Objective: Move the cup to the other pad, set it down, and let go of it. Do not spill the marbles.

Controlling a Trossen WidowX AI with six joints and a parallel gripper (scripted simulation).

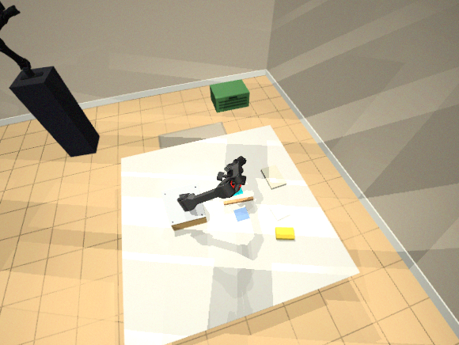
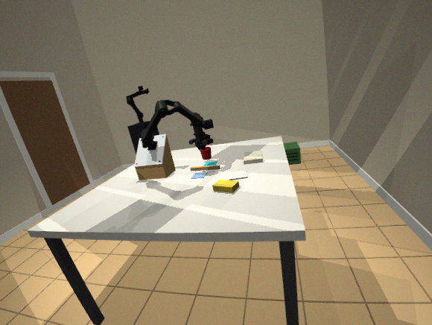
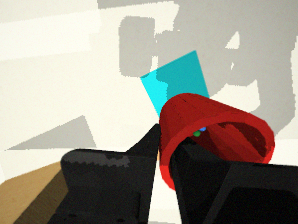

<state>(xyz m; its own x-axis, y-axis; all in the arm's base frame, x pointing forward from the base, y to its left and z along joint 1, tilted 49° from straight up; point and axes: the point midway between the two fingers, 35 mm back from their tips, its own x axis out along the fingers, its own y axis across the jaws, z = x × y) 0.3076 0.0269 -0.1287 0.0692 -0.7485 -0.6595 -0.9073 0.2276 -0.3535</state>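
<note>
My gripper tip is 3 cm short of the cyan pad, 1 cm to the right of it and 9 cm above it. Also, from my gripper tip: red cup (3 cm ahead, 2 cm to the right); then thin wooden strip (3 cm ahead, 9 cm to the right, 8 cm below); then blue pad (3 cm ahead, 18 cm to the right, 9 cm below).
</note>
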